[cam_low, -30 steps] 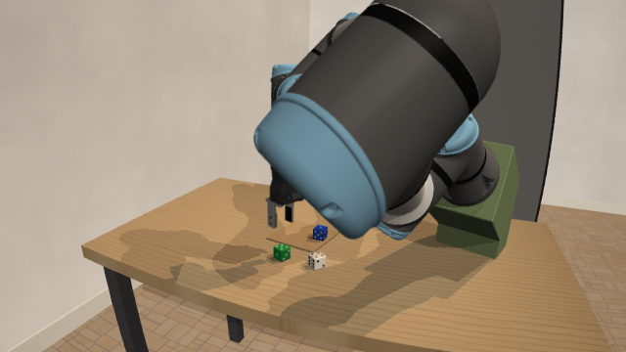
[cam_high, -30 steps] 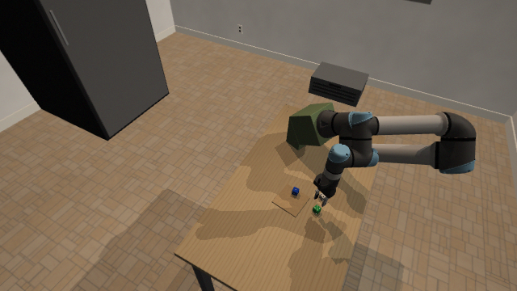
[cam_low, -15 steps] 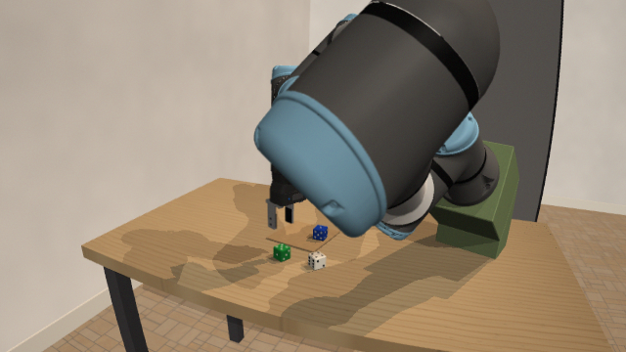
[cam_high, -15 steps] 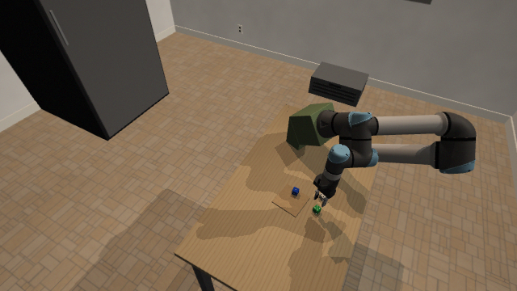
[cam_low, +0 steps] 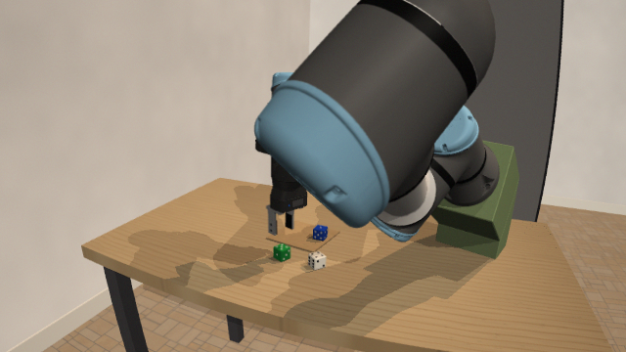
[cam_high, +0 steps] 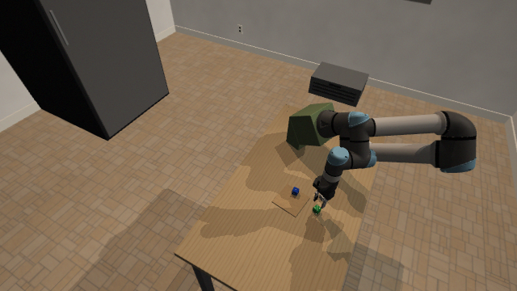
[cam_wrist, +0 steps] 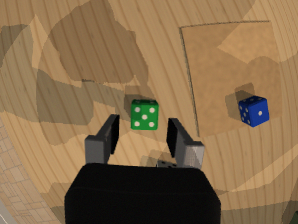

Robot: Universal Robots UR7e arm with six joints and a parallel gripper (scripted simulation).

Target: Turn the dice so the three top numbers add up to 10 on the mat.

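Now: hand 70 mm above the green die. From my hand the other things lie so: tan mat: 140 mm to the right, 90 mm below, 20 mm ahead; then blue die: 140 mm to the right, 70 mm below, 30 mm behind; then white die: 90 mm behind, 70 mm below, 10 mm to the right.
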